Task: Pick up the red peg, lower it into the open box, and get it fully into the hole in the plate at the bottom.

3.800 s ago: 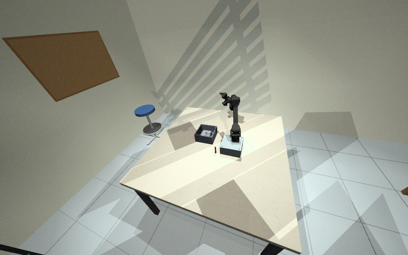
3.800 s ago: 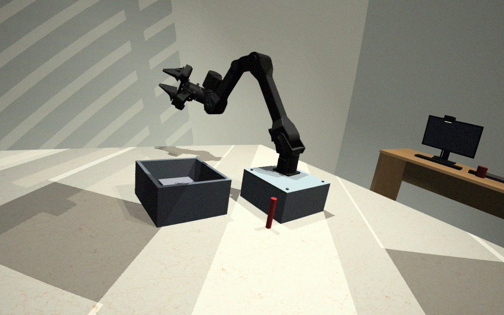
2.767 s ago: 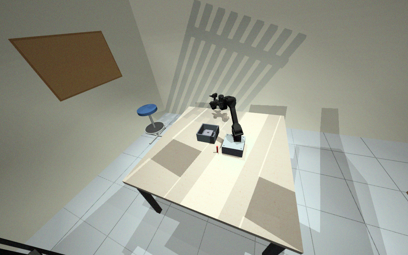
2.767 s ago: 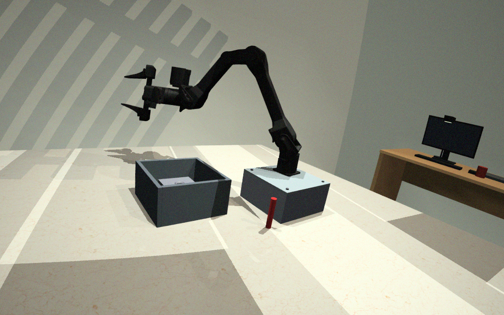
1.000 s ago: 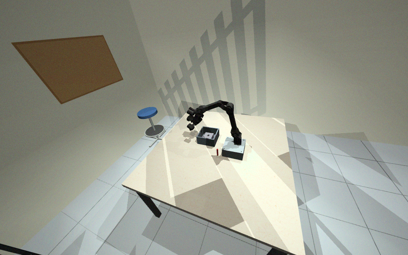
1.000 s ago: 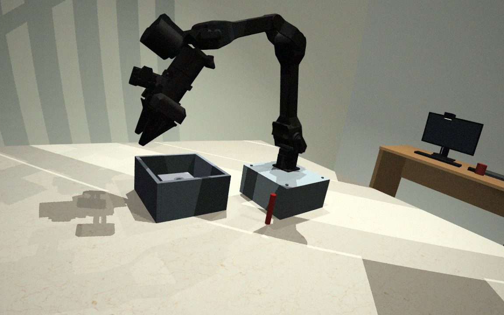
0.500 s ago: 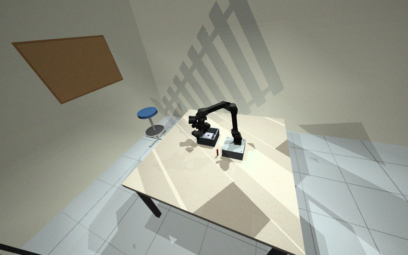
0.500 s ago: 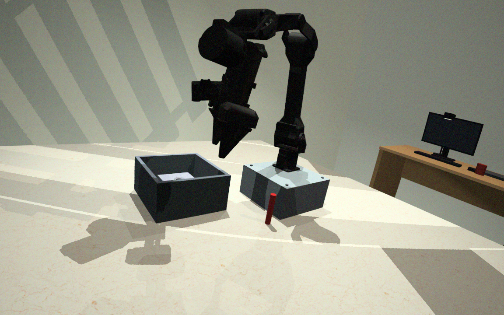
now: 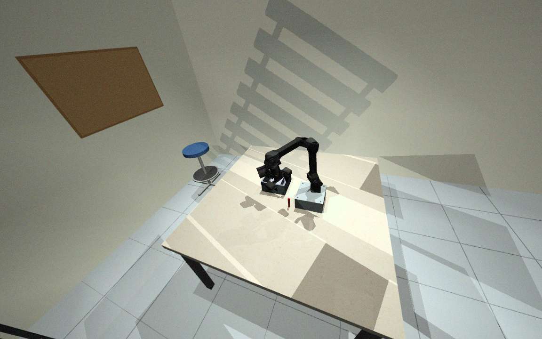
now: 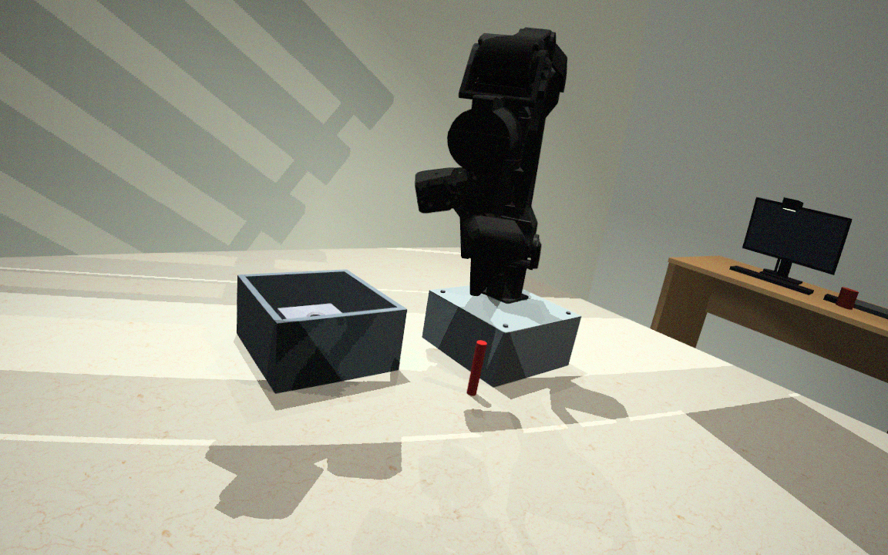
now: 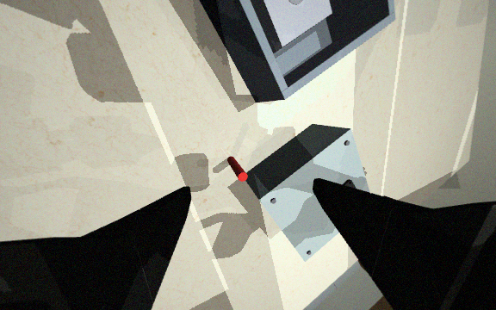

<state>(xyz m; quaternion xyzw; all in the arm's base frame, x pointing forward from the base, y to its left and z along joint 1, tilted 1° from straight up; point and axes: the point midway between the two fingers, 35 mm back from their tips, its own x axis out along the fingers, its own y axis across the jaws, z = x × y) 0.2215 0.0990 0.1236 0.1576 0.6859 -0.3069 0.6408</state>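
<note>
The red peg lies 140 mm below my gripper tip, 40 mm behind it and 10 mm to the left of it. From my gripper tip the other things lie so: dark box (200 mm to the right, 150 mm below, 90 mm ahead); light plate (200 mm to the right, 130 mm below, 90 mm ahead).
</note>
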